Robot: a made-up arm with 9 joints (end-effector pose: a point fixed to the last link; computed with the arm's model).
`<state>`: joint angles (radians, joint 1 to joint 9).
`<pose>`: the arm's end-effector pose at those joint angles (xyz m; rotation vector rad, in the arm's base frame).
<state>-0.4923 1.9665 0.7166 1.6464 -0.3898 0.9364 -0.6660 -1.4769 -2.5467</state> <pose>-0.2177 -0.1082 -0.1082 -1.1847 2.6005 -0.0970</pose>
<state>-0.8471 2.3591 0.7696 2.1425 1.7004 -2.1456 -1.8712 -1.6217 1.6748</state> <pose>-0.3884 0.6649 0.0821 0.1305 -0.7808 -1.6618</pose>
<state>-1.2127 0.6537 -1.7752 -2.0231 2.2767 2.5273 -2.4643 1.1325 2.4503</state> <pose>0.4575 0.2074 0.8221 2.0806 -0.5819 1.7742</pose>
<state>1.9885 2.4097 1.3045 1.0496 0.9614 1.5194 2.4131 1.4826 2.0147</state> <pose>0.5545 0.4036 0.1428 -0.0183 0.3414 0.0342</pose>
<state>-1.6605 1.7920 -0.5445 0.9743 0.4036 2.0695 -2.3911 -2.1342 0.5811</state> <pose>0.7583 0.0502 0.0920 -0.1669 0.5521 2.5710</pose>
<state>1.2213 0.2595 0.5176 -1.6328 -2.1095 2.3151 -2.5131 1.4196 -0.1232</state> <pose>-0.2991 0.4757 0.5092 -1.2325 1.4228 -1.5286</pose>
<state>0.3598 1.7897 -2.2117 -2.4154 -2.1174 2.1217 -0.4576 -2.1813 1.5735</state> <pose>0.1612 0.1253 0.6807 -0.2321 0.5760 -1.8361</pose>
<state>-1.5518 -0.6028 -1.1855 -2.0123 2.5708 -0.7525 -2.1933 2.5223 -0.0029</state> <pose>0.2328 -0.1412 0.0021 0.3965 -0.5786 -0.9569</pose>
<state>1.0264 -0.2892 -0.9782 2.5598 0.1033 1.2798 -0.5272 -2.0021 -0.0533</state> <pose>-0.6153 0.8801 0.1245 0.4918 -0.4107 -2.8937</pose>
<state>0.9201 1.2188 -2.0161 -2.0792 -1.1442 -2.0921 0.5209 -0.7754 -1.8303</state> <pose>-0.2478 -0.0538 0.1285 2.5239 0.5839 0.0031</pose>
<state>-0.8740 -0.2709 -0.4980 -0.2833 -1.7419 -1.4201 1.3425 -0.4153 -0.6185</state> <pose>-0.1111 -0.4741 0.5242 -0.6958 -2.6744 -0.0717</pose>
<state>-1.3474 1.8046 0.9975 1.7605 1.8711 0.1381 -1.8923 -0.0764 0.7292</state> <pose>-0.8180 0.1201 0.3857 1.0919 -0.1513 -2.0438</pose>
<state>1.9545 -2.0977 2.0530 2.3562 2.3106 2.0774 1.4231 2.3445 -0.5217</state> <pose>-0.3323 1.0027 0.2570 1.4380 0.1421 -1.7072</pose>
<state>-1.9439 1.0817 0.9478 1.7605 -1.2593 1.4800 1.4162 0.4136 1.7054</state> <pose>-0.1273 -0.0638 0.0140 1.3505 0.3268 -0.9585</pose>
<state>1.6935 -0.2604 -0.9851 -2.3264 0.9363 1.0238 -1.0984 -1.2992 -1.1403</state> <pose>-0.3298 0.7883 0.0011 -0.9243 1.1674 2.4398</pose>
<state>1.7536 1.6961 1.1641 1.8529 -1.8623 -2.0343 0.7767 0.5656 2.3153</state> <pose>0.6481 0.2863 0.2205 1.3319 -1.4089 1.0455</pose>
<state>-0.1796 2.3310 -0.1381 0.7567 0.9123 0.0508 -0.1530 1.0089 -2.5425</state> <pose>-0.0600 -0.1162 0.2759 -1.1138 0.4294 -0.1263</pose>
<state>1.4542 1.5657 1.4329 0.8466 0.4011 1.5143 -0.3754 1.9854 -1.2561</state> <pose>0.1705 -0.0723 0.1613 0.2196 0.4877 -0.3989</pose>
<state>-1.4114 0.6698 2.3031 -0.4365 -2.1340 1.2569 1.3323 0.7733 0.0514</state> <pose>0.2635 -0.2940 0.5669 0.5670 -2.3875 1.9352</pose>
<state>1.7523 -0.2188 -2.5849 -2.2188 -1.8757 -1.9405 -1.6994 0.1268 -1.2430</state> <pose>-1.0185 0.3262 0.3126 0.3161 -0.9107 -0.9297</pose>
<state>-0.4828 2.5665 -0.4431 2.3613 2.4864 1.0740 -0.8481 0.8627 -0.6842</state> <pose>-0.0678 0.5199 -0.0457 -2.1944 0.1432 2.2146</pose>
